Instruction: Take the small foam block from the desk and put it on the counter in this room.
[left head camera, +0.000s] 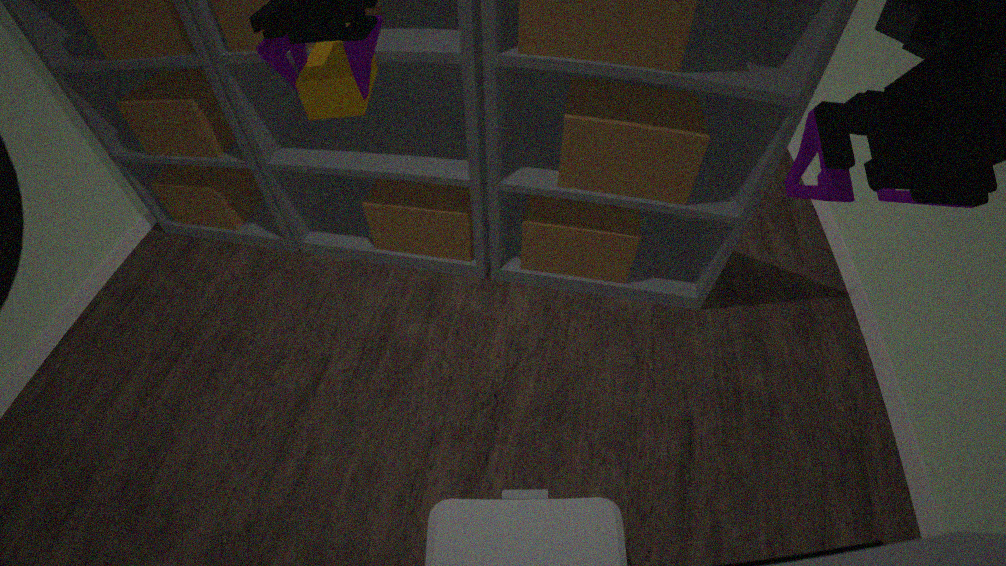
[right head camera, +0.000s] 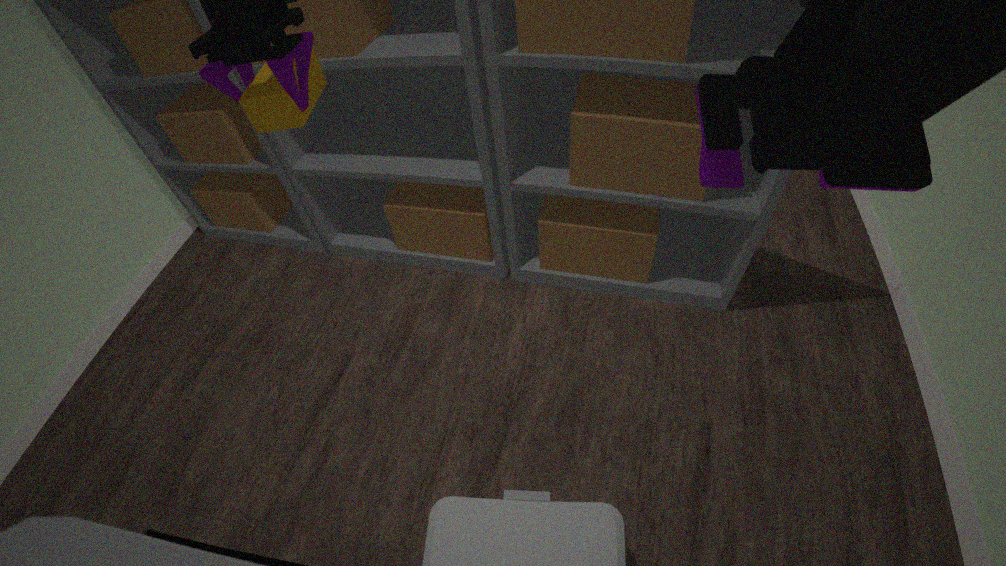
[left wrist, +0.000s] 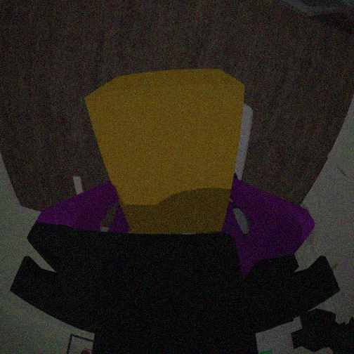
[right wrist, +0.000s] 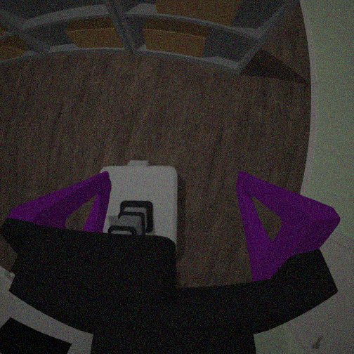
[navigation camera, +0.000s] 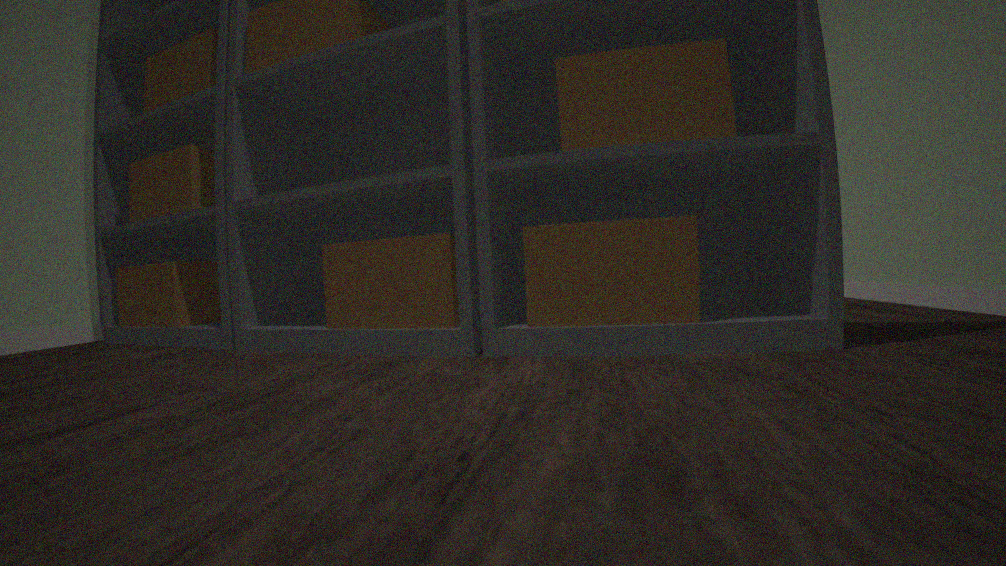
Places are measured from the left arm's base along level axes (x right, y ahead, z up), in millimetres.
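Pixels of known places: left gripper, fingertip midpoint: (left head camera: 337, 98) (right head camera: 281, 111); right gripper, fingertip midpoint: (left head camera: 834, 191) (right head camera: 763, 177).
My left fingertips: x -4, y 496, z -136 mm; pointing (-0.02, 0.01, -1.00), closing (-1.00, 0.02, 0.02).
Observation:
Behind a point stands the place of what it marks.
A yellow foam block (left head camera: 333, 95) @(z -122, x 2, y 476 mm) (right head camera: 275, 105) @(z -118, x 7, y 476 mm) (left wrist: 172, 140) is held between the purple fingers of my left gripper (left head camera: 330, 73) @(z -136, x -4, y 496 mm) (right head camera: 274, 84) (left wrist: 174, 177), which is shut on it. The block is in the air, in front of the shelving in both head camera views, and sticks out beyond the fingertips in the left wrist view. My right gripper (right wrist: 173, 178) is open, with its two purple fingers wide apart and floor and part of the white base showing between them. It also shows at the upper right in both head camera views. Neither the desk nor the counter can be made out.
A grey shelf unit (left head camera: 485, 232) @(z -1168, x 92, y 1327 mm) (right head camera: 503, 232) @(z -1170, x 92, y 1330 mm) (navigation camera: 472, 211) @(z -1003, x 94, y 1339 mm) with several brown boxes stands ahead across the dark wood floor (left head camera: 450, 380) @(z -1410, x -33, y 800 mm) (navigation camera: 492, 450) @(z -1410, x 172, y 759 mm). Pale green walls (left head camera: 963, 337) @(z -973, x 1768, y 672 mm) (right head camera: 63, 211) @(z -800, x -1965, y 1214 mm) rise at both sides. The robot's white base (left head camera: 526, 535) @(z -1150, x 225, y 223 mm) (right head camera: 524, 535) @(z -1150, x 227, y 227 mm) shows at the bottom.

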